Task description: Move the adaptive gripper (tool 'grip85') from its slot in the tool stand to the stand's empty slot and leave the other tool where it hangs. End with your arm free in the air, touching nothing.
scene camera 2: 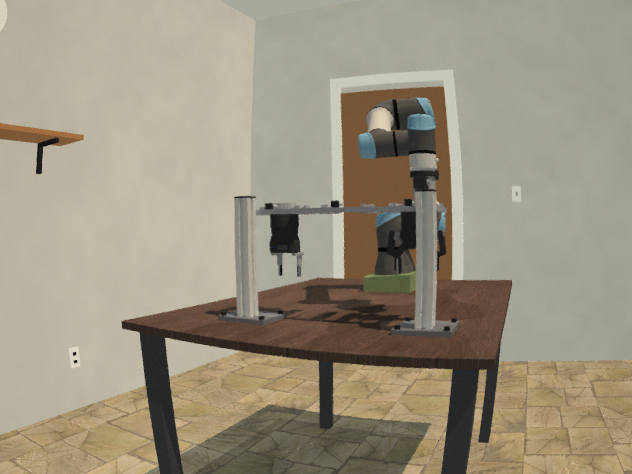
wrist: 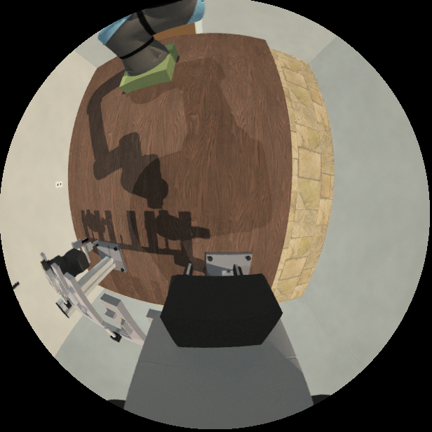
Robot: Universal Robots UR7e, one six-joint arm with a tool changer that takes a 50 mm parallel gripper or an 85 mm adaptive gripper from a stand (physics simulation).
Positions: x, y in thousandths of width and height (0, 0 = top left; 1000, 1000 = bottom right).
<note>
In view: a parallel gripper (scene camera 2: 450, 480), an adaptive gripper (scene camera 2: 646, 491) and a tool stand (wrist: 258, 596).
The parallel gripper shows as well in the wrist view (wrist: 172, 605).
</note>
